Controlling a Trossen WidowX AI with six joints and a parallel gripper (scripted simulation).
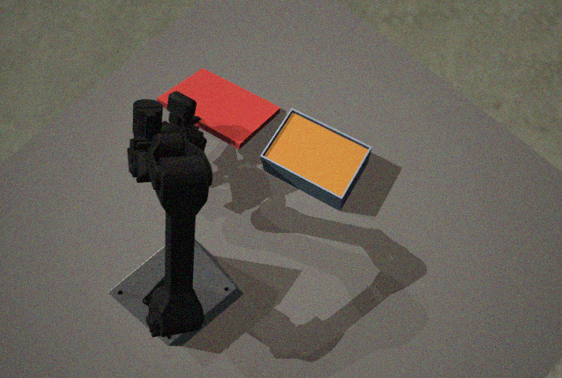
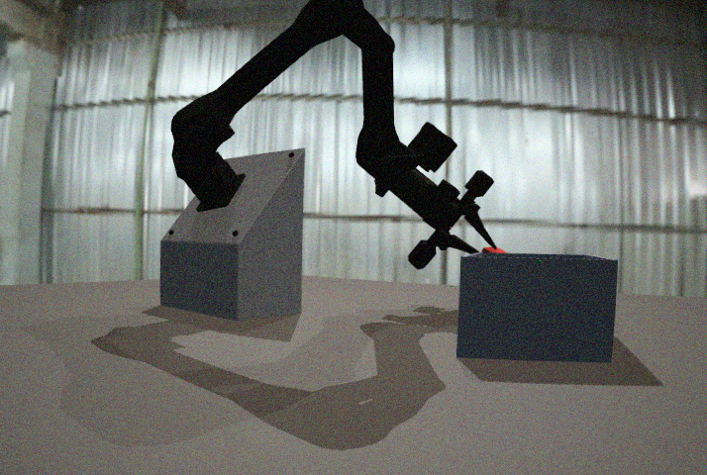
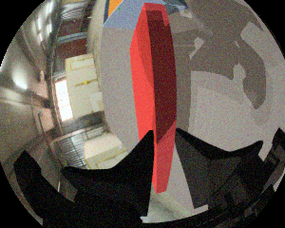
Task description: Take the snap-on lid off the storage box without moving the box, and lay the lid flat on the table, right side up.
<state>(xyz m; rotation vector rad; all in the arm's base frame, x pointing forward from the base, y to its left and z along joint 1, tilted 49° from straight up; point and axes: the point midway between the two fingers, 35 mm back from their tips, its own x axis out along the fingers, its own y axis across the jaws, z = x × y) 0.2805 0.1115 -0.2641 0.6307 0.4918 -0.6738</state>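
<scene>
Now: the lid 80 mm ahead of my gripper tip, 30 mm below it and 20 mm to the left of it. Also, from my gripper tip: storage box: 260 mm to the right, 130 mm ahead, 40 mm below.
</scene>
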